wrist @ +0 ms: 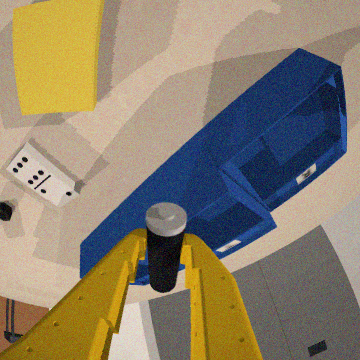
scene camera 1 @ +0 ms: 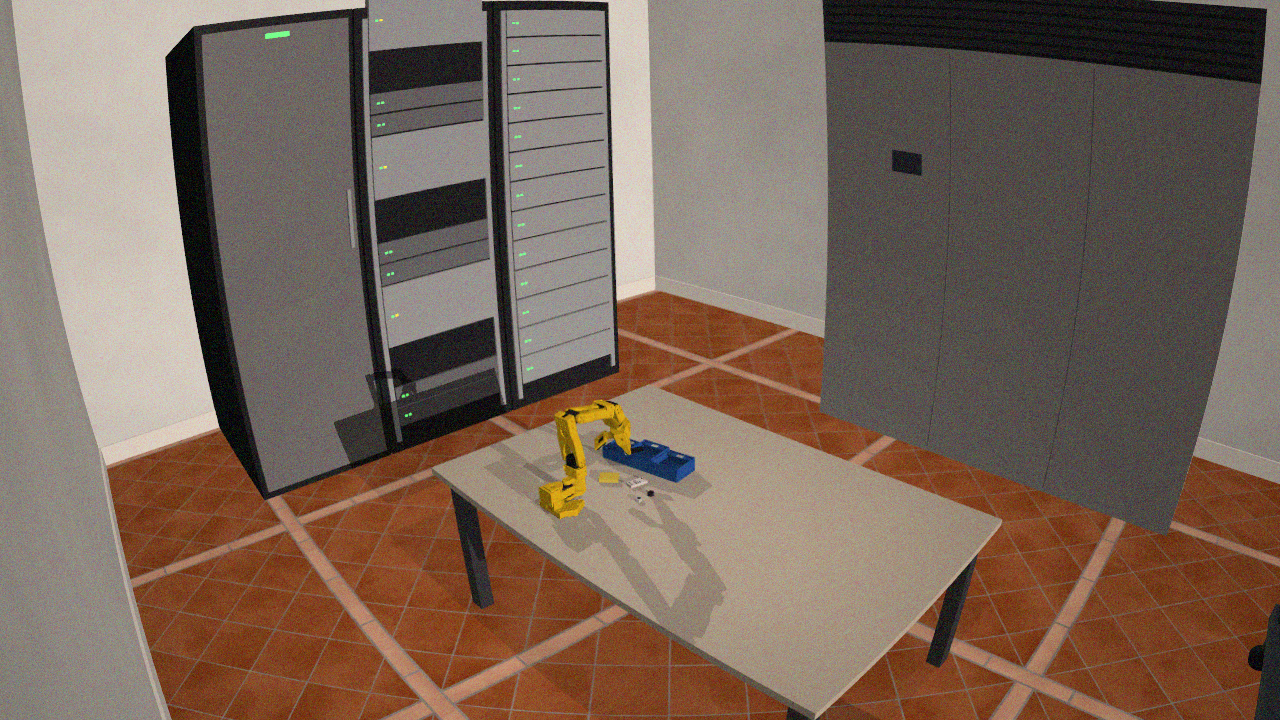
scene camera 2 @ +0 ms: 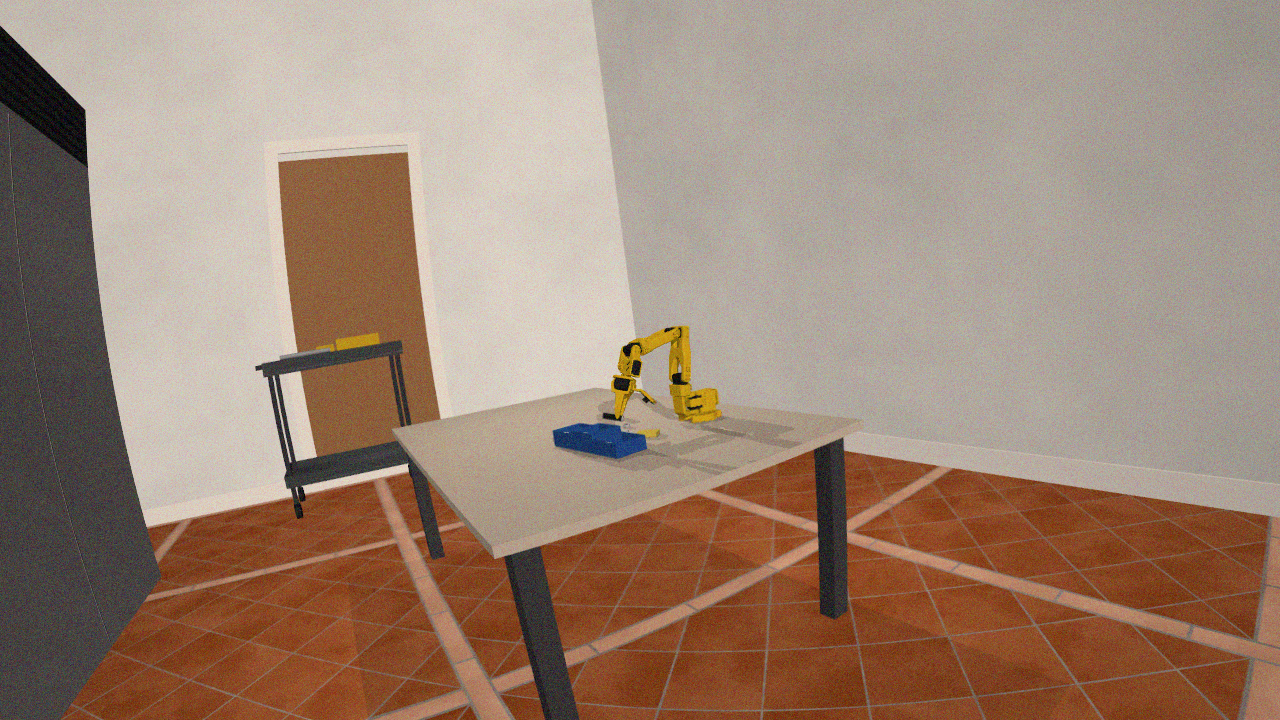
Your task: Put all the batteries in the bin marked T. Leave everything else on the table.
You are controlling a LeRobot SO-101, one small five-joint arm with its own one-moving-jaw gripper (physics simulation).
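Places are measured from the arm's base along level axes (x ahead, y left, z up), in metres.
Where they show: hand, its tool point: (wrist: 146, 240) (scene camera 1: 629, 452) (scene camera 2: 619, 417); arm's base, origin of its link: (scene camera 1: 568, 504) (scene camera 2: 693, 419).
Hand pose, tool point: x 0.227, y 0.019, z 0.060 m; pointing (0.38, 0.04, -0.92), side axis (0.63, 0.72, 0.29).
Note:
Things, the pixels of their top centre, and the offset from my tool point. Level surfaces: height alone.
- battery, centre of its top: (wrist: 169, 282) (scene camera 2: 612, 411) 0.013 m ahead, 0.003 m right, 0.015 m up
- blue bin unit, centre of its top: (wrist: 207, 245) (scene camera 2: 595, 428) (scene camera 1: 647, 448) 0.065 m ahead, 0.001 m right, 0.013 m down
- table, height of its surface: 0.060 m down
- yellow block, centre of its top: (wrist: 50, 58) (scene camera 2: 647, 431) (scene camera 1: 609, 475) 0.066 m back, 0.009 m left, 0.050 m down
- white domino, centre of its top: (wrist: 41, 182) (scene camera 1: 636, 481) 0.031 m back, 0.060 m right, 0.052 m down
- small black object, centre of its top: (scene camera 1: 650, 492) 0.046 m back, 0.128 m right, 0.051 m down
- small pale object, centre of its top: (scene camera 1: 638, 497) 0.087 m back, 0.129 m right, 0.051 m down
My gripper (scene camera 1: 625, 449) (scene camera 2: 617, 417) (wrist: 164, 242) is shut on a black battery with a silver end. The battery (scene camera 2: 611, 416) (wrist: 163, 262) stands out between the jaw tips in the wrist view, its silver end toward the camera. The gripper is raised above the table, at the blue bin unit (scene camera 1: 677, 472) (scene camera 2: 597, 445) (wrist: 150, 187). In the wrist view the battery overlaps the unit's near left part. The unit has several compartments with small white labels; I cannot read the letters, so I cannot tell which is T. The lower left compartment is partly hidden behind the jaws and battery.
On the table (scene camera 1: 805, 537) (scene camera 2: 501, 483) lie a yellow block (scene camera 1: 608, 478) (scene camera 2: 650, 433) (wrist: 57, 60), a white domino (scene camera 1: 636, 481) (wrist: 42, 175), a small black object (scene camera 1: 650, 493) (wrist: 5, 211) and a small pale object (scene camera 1: 638, 499). A dark cart (scene camera 2: 375, 356) stands by the door.

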